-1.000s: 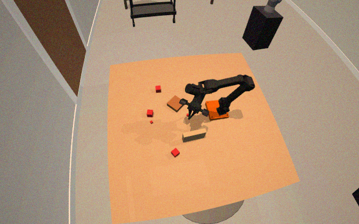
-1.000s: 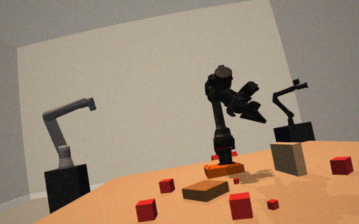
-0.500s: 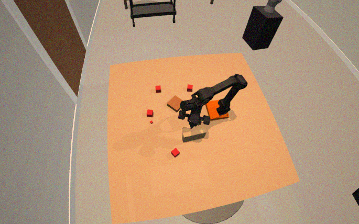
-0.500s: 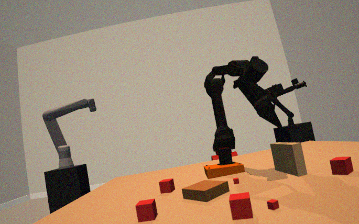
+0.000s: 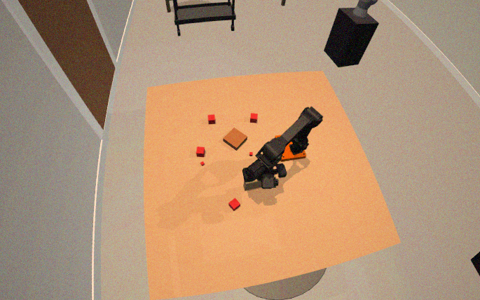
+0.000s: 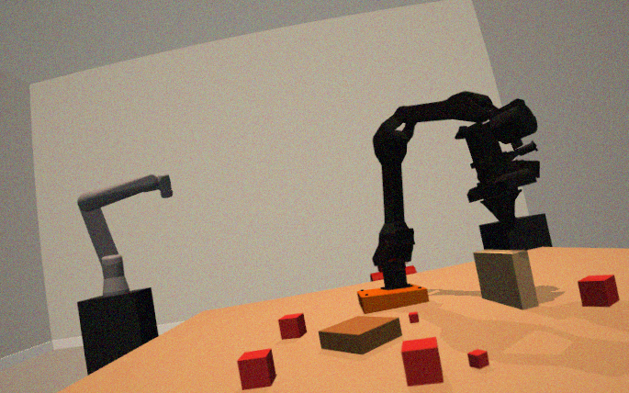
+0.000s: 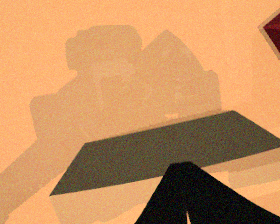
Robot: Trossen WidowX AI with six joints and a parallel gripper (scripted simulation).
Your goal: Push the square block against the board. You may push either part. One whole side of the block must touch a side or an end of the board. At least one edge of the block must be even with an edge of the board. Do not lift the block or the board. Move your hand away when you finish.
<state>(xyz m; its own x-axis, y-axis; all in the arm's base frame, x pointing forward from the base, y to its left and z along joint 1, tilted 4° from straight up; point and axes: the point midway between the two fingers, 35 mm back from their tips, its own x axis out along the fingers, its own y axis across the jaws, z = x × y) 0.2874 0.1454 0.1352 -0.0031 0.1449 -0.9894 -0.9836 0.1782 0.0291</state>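
Right now my gripper tip is 1 cm past the pale tan board, 3 cm to the left of it and 8 cm above it. The rest, counted from my gripper tip: brown square block: 2 cm ahead, 33 cm to the right, 12 cm below.
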